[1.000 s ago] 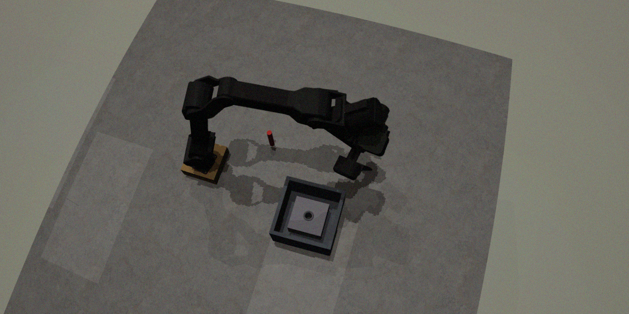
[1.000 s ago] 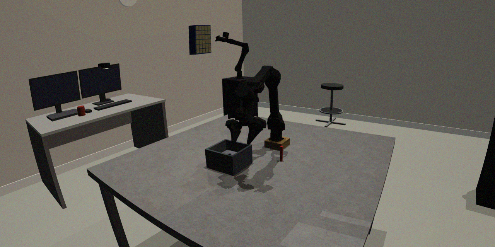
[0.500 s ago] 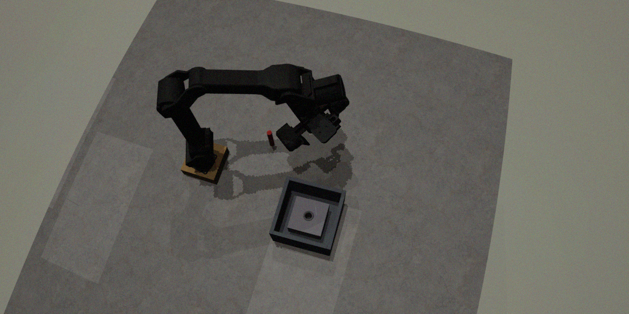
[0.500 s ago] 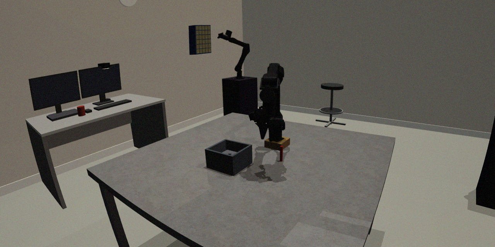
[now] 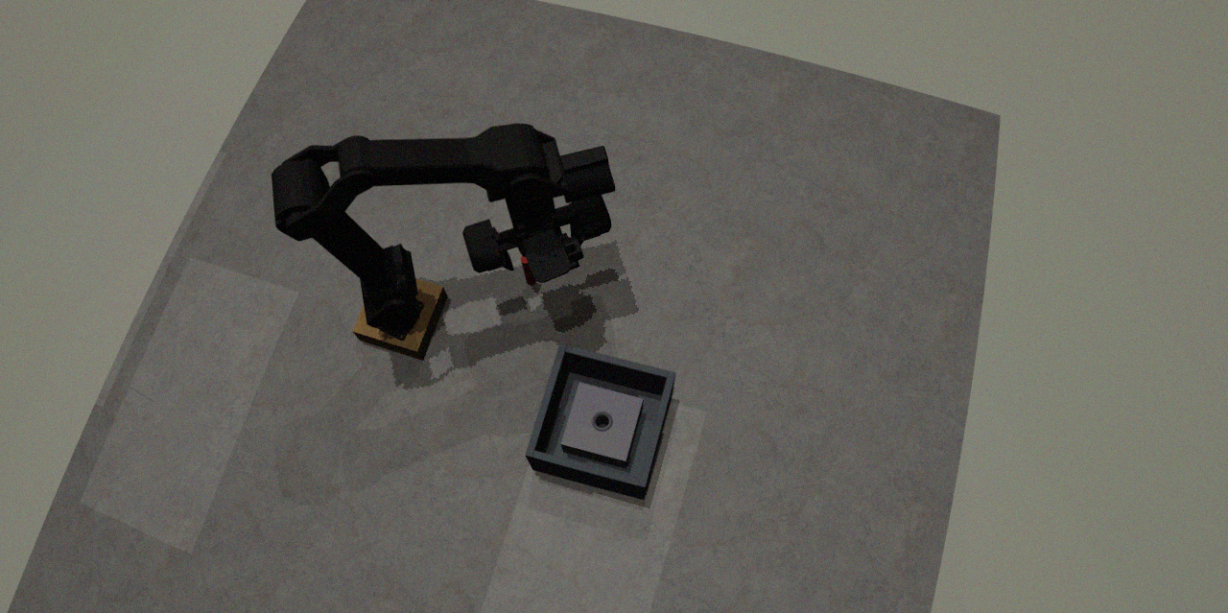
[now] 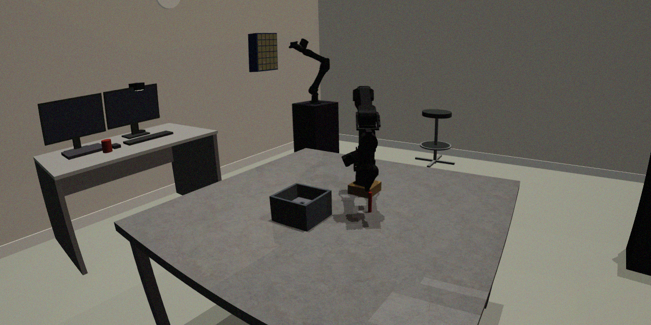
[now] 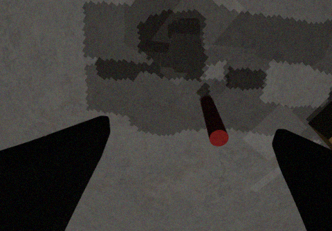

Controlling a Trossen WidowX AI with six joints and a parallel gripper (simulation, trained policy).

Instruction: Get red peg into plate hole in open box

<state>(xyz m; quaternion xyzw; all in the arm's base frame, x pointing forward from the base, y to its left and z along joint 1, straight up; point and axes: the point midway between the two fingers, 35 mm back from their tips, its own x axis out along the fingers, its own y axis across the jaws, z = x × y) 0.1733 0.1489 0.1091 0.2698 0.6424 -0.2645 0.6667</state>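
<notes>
Now: gripper tip 3 cm past the red peg and 7 cm above it. The rest, counted from my gripper tip: dark box: 17 cm ahead, 16 cm to the right, 9 cm below; plate: 17 cm ahead, 16 cm to the right, 7 cm below.
</notes>
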